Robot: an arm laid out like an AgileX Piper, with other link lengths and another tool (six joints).
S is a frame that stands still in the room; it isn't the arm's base.
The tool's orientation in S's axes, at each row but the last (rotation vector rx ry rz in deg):
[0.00, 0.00, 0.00]
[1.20, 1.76, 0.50]
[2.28, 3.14, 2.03]
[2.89, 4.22, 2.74]
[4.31, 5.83, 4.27]
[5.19, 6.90, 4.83]
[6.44, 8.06, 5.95]
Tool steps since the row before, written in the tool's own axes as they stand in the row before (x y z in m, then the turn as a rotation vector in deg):
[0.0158, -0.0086, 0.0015, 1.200, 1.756, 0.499]
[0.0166, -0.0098, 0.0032, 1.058, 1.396, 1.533]
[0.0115, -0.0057, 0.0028, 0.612, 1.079, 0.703]
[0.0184, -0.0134, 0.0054, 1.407, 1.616, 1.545]
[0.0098, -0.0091, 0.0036, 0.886, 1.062, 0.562]
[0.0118, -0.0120, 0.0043, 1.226, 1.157, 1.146]
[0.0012, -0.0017, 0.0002, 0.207, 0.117, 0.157]
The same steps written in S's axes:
[0.0158, -0.0086, 0.0015, 1.200, 1.756, 0.499]
[0.0168, -0.0097, 0.0025, 1.093, 1.373, 1.529]
[0.0118, -0.0054, 0.0019, 0.613, 1.073, 0.712]
[0.0193, -0.0127, 0.0033, 1.443, 1.607, 1.521]
[0.0107, -0.0085, 0.0019, 0.863, 1.085, 0.554]
[0.0131, -0.0112, 0.0017, 1.264, 1.160, 1.101]
[0.0014, -0.0016, -0.0002, 0.216, 0.122, 0.141]

